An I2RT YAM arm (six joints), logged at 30 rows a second.
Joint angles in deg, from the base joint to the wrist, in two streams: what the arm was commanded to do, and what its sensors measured. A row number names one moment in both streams.
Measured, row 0: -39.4, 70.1, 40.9, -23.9, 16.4, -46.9
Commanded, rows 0 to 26: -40.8, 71.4, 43.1, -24.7, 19.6, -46.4; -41.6, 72.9, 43.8, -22.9, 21.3, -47.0; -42.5, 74.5, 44.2, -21.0, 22.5, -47.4; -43.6, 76.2, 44.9, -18.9, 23.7, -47.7; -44.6, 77.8, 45.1, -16.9, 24.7, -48.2; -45.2, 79.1, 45.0, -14.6, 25.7, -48.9; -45.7, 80.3, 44.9, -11.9, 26.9, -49.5; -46.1, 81.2, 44.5, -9.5, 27.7, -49.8; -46.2, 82.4, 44.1, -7.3, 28.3, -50.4; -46.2, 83.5, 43.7, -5.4, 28.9, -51.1; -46.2, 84.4, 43.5, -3.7, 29.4, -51.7; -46.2, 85.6, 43.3, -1.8, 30.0, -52.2; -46.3, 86.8, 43.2, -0.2, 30.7, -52.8; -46.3, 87.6, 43.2, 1.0, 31.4, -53.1; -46.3, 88.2, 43.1, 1.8, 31.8, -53.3; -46.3, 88.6, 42.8, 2.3, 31.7, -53.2; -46.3, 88.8, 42.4, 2.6, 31.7, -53.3; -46.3, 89.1, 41.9, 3.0, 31.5, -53.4; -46.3, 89.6, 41.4, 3.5, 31.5, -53.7; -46.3, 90.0, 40.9, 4.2, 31.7, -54.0; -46.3, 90.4, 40.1, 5.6, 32.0, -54.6; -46.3, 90.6, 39.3, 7.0, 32.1, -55.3; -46.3, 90.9, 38.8, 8.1, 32.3, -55.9; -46.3, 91.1, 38.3, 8.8, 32.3, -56.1; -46.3, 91.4, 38.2, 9.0, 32.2, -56.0; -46.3, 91.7, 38.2, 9.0, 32.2, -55.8; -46.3, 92.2, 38.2, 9.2, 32.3, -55.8
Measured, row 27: -46.2, 91.5, 38.9, 6.0, 31.7, -55.2
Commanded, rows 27 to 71: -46.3, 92.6, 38.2, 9.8, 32.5, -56.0; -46.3, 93.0, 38.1, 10.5, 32.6, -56.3; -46.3, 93.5, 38.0, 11.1, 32.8, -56.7; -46.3, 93.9, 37.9, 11.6, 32.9, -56.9; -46.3, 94.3, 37.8, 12.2, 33.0, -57.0; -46.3, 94.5, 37.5, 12.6, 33.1, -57.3; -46.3, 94.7, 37.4, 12.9, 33.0, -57.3; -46.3, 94.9, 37.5, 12.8, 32.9, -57.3; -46.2, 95.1, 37.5, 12.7, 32.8, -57.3; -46.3, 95.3, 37.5, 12.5, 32.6, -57.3; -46.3, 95.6, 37.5, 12.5, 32.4, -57.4; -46.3, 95.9, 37.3, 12.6, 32.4, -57.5; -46.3, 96.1, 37.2, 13.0, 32.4, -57.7; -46.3, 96.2, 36.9, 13.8, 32.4, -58.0; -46.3, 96.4, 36.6, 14.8, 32.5, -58.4; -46.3, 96.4, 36.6, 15.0, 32.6, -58.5; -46.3, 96.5, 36.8, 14.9, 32.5, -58.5; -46.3, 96.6, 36.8, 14.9, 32.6, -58.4; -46.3, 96.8, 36.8, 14.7, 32.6, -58.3; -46.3, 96.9, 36.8, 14.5, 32.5, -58.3; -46.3, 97.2, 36.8, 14.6, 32.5, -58.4; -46.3, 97.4, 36.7, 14.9, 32.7, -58.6; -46.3, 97.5, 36.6, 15.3, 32.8, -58.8; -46.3, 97.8, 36.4, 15.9, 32.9, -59.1; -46.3, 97.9, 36.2, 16.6, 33.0, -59.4; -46.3, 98.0, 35.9, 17.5, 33.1, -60.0; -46.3, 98.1, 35.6, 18.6, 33.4, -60.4; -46.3, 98.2, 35.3, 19.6, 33.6, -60.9; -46.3, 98.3, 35.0, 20.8, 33.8, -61.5; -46.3, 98.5, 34.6, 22.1, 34.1, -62.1; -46.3, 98.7, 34.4, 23.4, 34.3, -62.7; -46.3, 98.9, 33.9, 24.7, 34.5, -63.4; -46.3, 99.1, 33.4, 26.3, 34.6, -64.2; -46.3, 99.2, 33.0, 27.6, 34.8, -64.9; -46.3, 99.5, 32.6, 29.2, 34.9, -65.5; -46.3, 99.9, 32.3, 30.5, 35.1, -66.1; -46.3, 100.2, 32.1, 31.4, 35.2, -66.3; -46.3, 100.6, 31.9, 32.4, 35.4, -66.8; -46.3, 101.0, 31.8, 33.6, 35.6, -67.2; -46.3, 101.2, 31.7, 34.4, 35.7, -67.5; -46.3, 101.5, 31.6, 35.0, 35.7, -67.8; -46.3, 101.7, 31.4, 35.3, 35.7, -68.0; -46.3, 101.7, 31.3, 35.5, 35.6, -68.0; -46.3, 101.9, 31.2, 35.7, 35.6, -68.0; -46.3, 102.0, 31.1, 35.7, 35.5, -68.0
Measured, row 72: -46.1, 100.6, 32.2, 34.9, 36.1, -67.2
